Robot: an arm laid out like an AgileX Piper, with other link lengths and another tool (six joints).
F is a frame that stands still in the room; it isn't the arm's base.
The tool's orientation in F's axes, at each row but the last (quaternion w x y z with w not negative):
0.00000 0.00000 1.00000 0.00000
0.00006 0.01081 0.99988 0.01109
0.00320 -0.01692 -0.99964 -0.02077
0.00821 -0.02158 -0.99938 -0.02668
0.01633 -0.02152 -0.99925 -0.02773
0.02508 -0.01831 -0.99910 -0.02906
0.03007 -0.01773 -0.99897 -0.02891
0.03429 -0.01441 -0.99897 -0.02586
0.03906 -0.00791 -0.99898 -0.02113
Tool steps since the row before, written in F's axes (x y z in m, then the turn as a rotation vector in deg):
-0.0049 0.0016 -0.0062 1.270 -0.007 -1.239
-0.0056 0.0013 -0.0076 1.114 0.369 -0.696
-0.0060 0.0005 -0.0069 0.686 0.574 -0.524
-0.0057 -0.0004 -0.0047 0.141 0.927 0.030
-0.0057 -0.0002 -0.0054 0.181 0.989 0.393
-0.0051 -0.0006 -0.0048 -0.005 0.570 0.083
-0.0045 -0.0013 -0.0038 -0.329 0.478 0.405
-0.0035 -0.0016 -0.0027 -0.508 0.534 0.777
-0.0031 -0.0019 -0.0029 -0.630 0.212 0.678
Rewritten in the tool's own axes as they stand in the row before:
0.0049 0.0016 0.0062 -1.270 -0.007 1.239
0.0056 0.0010 0.0076 -1.106 0.377 0.704
0.0060 0.0000 0.0069 -0.670 0.575 0.544
0.0056 -0.0009 0.0048 -0.101 0.933 0.018
0.0055 -0.0007 0.0056 -0.126 1.016 -0.342
0.0048 -0.0011 0.0050 0.029 0.573 -0.049
0.0042 -0.0017 0.0040 0.369 0.488 -0.356
0.0033 -0.0018 0.0028 0.575 0.557 -0.712
0.0028 -0.0021 0.0030 0.684 0.229 -0.617

